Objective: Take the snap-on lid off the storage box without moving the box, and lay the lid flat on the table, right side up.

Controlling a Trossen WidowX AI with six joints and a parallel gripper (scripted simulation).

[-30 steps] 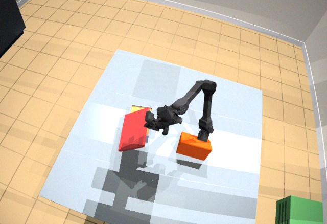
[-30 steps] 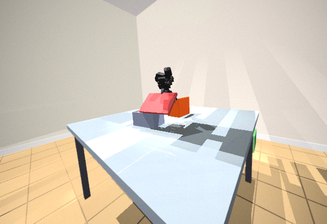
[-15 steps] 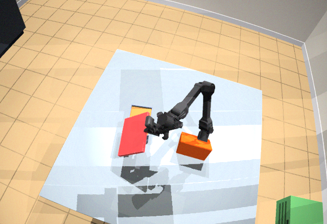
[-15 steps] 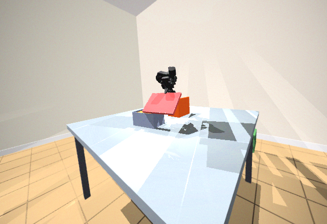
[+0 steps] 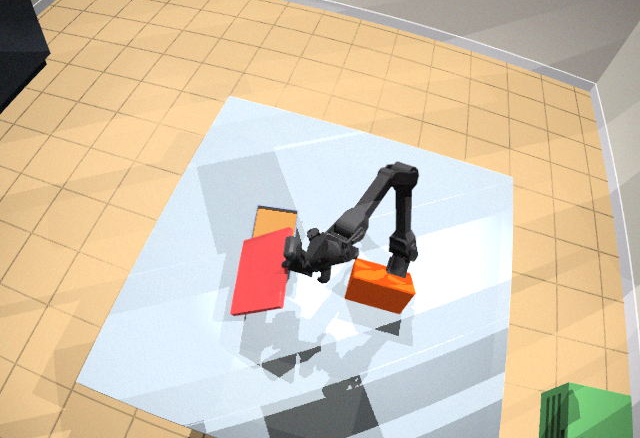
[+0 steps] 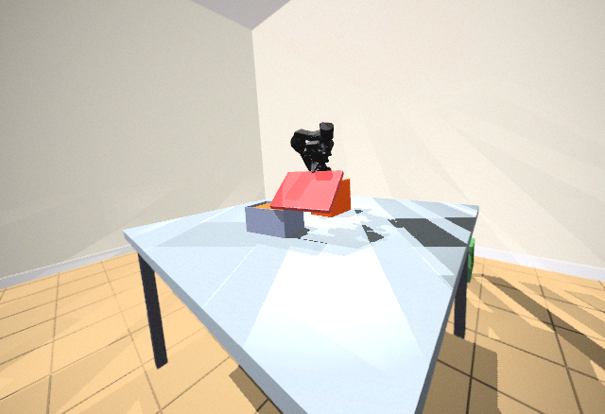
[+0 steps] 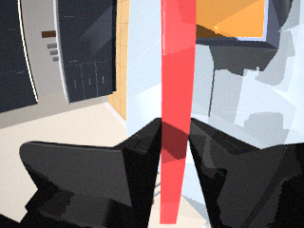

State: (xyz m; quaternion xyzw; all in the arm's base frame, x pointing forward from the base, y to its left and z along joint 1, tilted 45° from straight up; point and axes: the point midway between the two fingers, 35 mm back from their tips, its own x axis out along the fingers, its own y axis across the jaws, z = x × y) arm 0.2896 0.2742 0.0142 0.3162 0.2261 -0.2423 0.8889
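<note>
Now: gripper tip 6 cm short of the red lid, 5 cm above it and 2 cm to the right of it. Round my gripper tip: grey-blue storage box: 18 cm below, 15 cm to the right, 9 cm ahead.
</note>
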